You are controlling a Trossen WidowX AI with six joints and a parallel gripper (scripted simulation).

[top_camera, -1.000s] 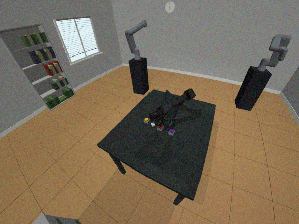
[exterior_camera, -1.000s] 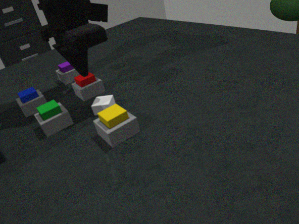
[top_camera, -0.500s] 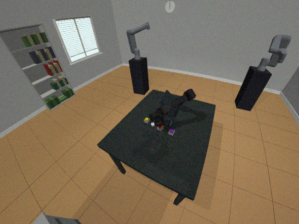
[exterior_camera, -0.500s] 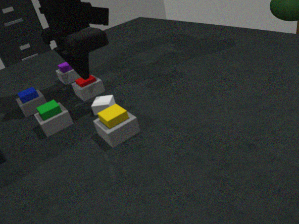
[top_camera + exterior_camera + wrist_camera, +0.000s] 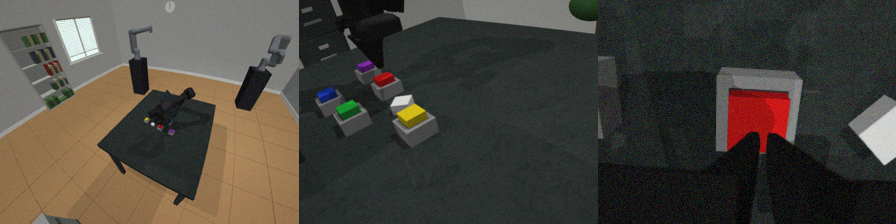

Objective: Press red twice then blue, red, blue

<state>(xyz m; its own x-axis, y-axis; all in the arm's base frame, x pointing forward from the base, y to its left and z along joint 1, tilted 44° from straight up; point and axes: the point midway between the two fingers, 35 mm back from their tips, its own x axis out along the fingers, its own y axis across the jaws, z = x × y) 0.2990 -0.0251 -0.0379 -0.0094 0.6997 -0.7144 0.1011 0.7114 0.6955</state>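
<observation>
My gripper tip is 30 mm above the red button. Round my gripper tip: green button: 100 mm behind, 50 mm to the right, 30 mm below; then blue button: 100 mm behind, 60 mm to the left, 30 mm below; then small white block: 90 mm to the right, 50 mm below, 20 mm behind.
</observation>
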